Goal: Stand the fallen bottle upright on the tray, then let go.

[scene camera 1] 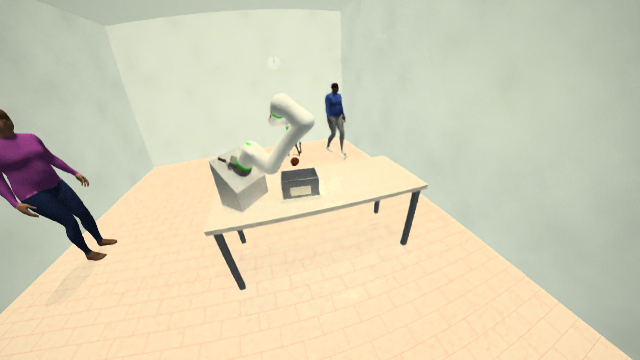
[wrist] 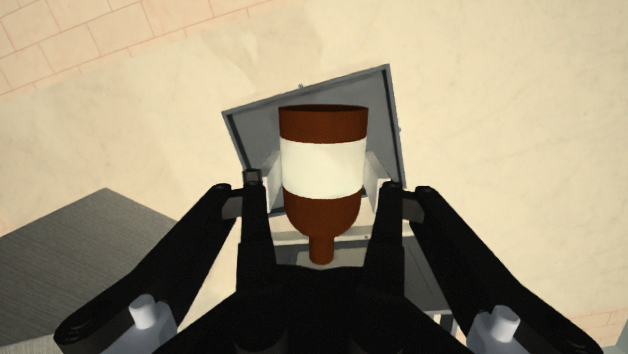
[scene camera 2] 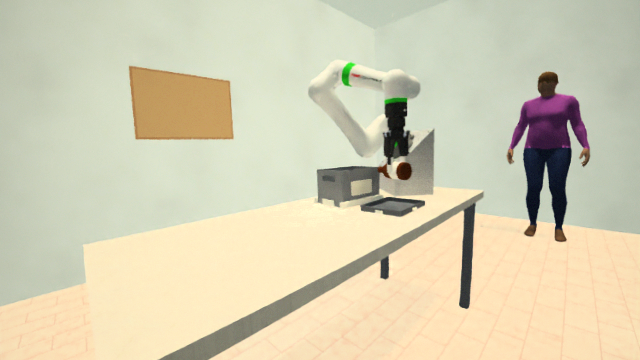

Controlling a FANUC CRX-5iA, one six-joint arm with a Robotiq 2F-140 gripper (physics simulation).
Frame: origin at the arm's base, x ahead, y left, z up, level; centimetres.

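Seen in the pictures: gripper, fingertip midpoint: (wrist: pixel 322 165) (scene camera 2: pixel 396 171); arm's base, link origin: (scene camera 1: pixel 241 168).
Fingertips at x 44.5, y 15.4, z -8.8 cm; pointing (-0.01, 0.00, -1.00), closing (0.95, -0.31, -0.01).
Observation:
Pixels of each thing's top centre, then the offset from my fingertips to it. Level surfaces: height alone.
- brown bottle, top centre: (wrist: pixel 321 212) (scene camera 2: pixel 392 162) (scene camera 1: pixel 294 157) dz +4.2, dx -0.8, dy -2.4 cm
- shallow dark grey tray, top centre: (wrist: pixel 317 151) (scene camera 2: pixel 393 202) dz -14.3, dx -1.7, dy -2.2 cm
- grey bin, top centre: (scene camera 2: pixel 348 168) (scene camera 1: pixel 298 174) dz +0.7, dx -4.6, dy -28.4 cm
- table, surface height: dz -16.9 cm
A brown bottle (scene camera 1: pixel 295 161) (scene camera 2: pixel 404 171) (wrist: pixel 322 215) with a white label lies on its side in the air, held above the tray. My gripper (scene camera 2: pixel 397 164) (wrist: pixel 322 165) is shut on the bottle around its label, one pad on each side. In the scene camera 2 view the bottle's base faces the camera and its neck points left, toward the bin. The shallow dark grey tray (scene camera 2: pixel 369 207) (wrist: pixel 310 91) lies on the table below, apart from the bottle. In the scene camera 1 view the tray does not show.
A grey bin (scene camera 1: pixel 300 180) (scene camera 2: pixel 334 186) with a pale label stands beside the tray on the table (scene camera 1: pixel 370 182) (scene camera 2: pixel 225 250). The arm's grey pedestal (scene camera 1: pixel 245 192) (scene camera 2: pixel 422 165) stands at the table's end. Two people (scene camera 1: pixel 335 107) (scene camera 1: pixel 37 170) stand away from the table.

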